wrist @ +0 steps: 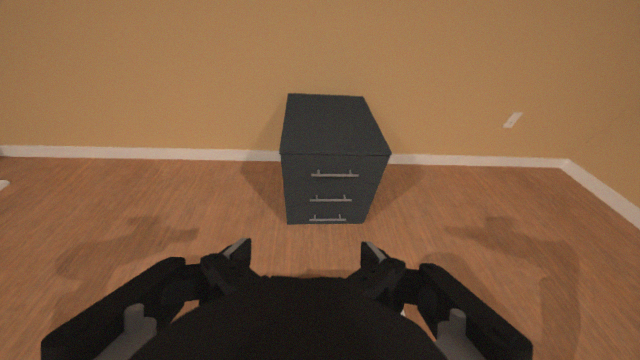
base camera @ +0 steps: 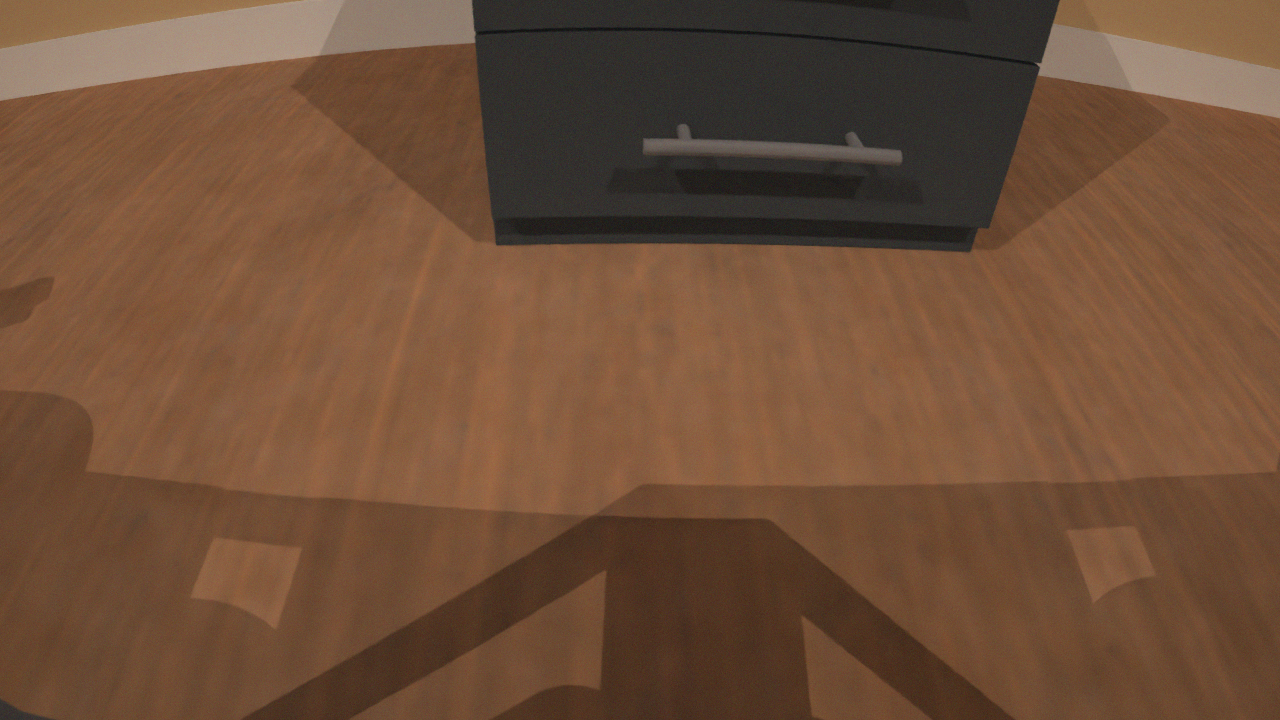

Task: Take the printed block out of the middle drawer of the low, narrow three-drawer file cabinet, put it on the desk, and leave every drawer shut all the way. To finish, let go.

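Frame: origin at the arm's base, x right, y down, z ahead, level; metres.
Seen in the pictures: gripper, fingertip midpoint: (wrist: 306, 252).
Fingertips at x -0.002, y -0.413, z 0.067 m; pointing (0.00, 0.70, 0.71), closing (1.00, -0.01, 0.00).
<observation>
Offsets run from my fingertips to a thing's top centre. "spot": to the spot under its first point.
The low, narrow, dark grey file cabinet (base camera: 572, 116) (wrist: 325, 125) stands against the wall, straight ahead in the wrist view. Its three drawers look shut in the wrist view. The middle drawer's bar handle {spot: dy +0.536, dx +0.091, dz +0.493 m} (wrist: 330, 200) lies between the top handle {spot: dy +0.381, dx +0.095, dz +0.493 m} (wrist: 335, 175) and the bottom handle {spot: dy +0.692, dx +0.089, dz +0.491 m} (base camera: 771, 151) (wrist: 327, 219). My gripper (wrist: 306, 252) is open, with nothing between its fingers, and is well in front of the cabinet and apart from it. The printed block does not show in either view. The desk does not show in either view.
The tan wall (wrist: 150, 75) with a white baseboard (base camera: 375, 31) (wrist: 150, 154) runs behind the cabinet. A wall corner and a white outlet plate {dy +0.353, dx +1.345, dz +1.154 m} (wrist: 513, 120) are at the right in the wrist view. A small white thing (wrist: 3, 185) shows at the left edge. Shadows fall across the wood floor.
</observation>
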